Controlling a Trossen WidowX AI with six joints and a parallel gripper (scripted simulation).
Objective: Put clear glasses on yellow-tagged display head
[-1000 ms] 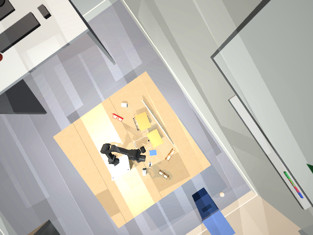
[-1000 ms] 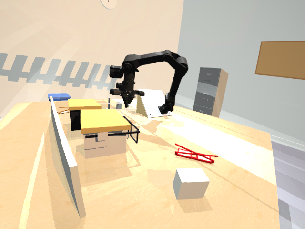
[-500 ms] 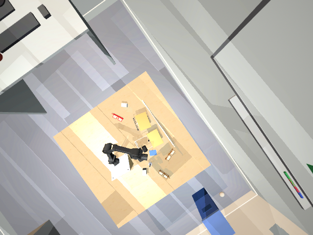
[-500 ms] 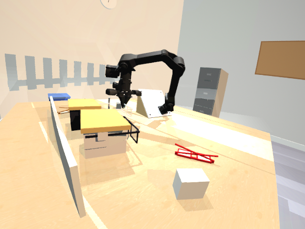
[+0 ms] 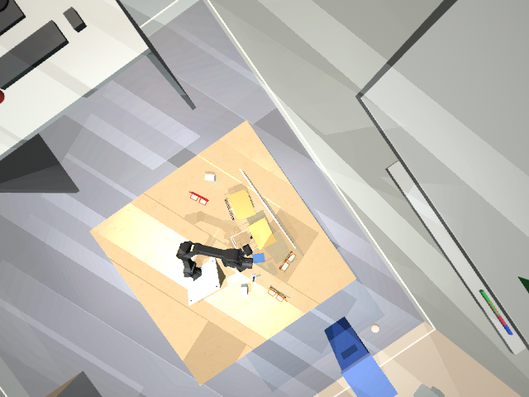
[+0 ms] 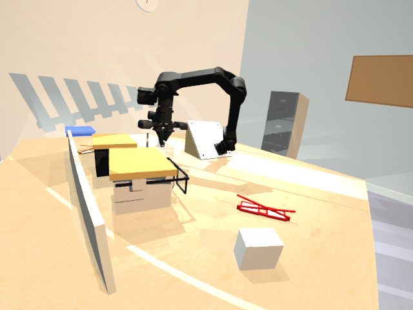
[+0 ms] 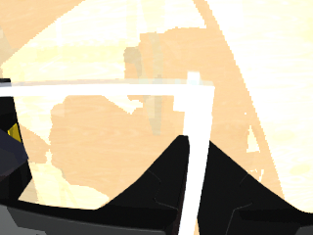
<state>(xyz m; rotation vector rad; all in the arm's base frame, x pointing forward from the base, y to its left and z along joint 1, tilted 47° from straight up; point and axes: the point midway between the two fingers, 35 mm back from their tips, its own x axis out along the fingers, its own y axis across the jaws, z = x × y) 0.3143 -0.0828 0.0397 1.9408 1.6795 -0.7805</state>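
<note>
Right now the blue block is 120 mm to the right of my gripper tip, 70 mm ahead of it and 60 mm below it. Also, from my gripper tip: low white wall 310 mm ahead, 120 mm to the left, 10 mm below.
</note>
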